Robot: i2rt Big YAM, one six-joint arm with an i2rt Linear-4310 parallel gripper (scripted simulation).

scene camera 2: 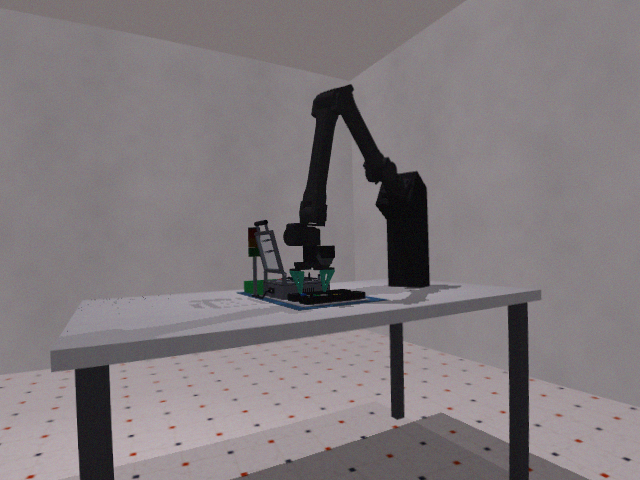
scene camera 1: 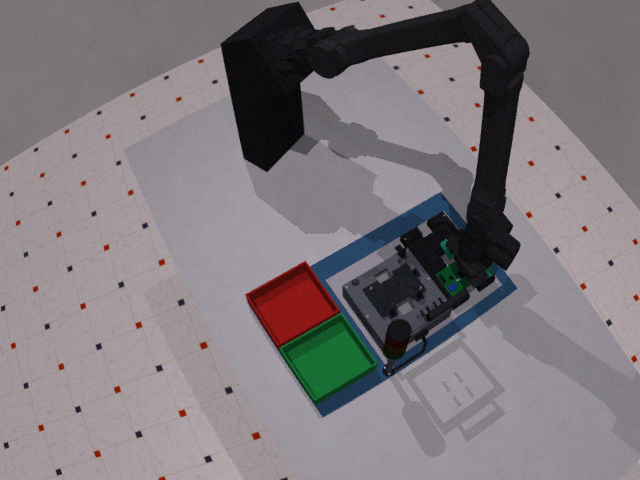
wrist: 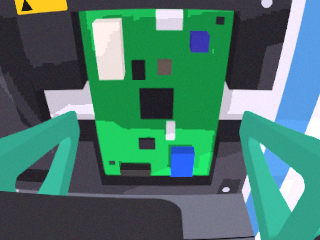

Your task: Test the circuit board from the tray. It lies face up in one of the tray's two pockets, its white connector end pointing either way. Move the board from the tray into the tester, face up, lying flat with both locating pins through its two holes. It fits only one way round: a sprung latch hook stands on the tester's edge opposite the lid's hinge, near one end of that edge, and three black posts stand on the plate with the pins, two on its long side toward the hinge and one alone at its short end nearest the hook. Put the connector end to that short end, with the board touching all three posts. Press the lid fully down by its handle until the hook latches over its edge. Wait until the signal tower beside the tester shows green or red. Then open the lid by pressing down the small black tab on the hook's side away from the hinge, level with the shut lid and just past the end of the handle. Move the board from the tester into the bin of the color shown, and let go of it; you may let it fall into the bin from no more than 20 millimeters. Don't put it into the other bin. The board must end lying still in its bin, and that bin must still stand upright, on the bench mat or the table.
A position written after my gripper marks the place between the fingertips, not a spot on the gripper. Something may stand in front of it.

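My gripper (wrist: 159, 121). Red bin (scene camera 1: 296, 299); out of frame in the wrist view. Green bin (scene camera 1: 325, 357); out of frame in the wrist view. Tester lid (scene camera 2: 266, 242). Tester plate (scene camera 1: 404, 283).
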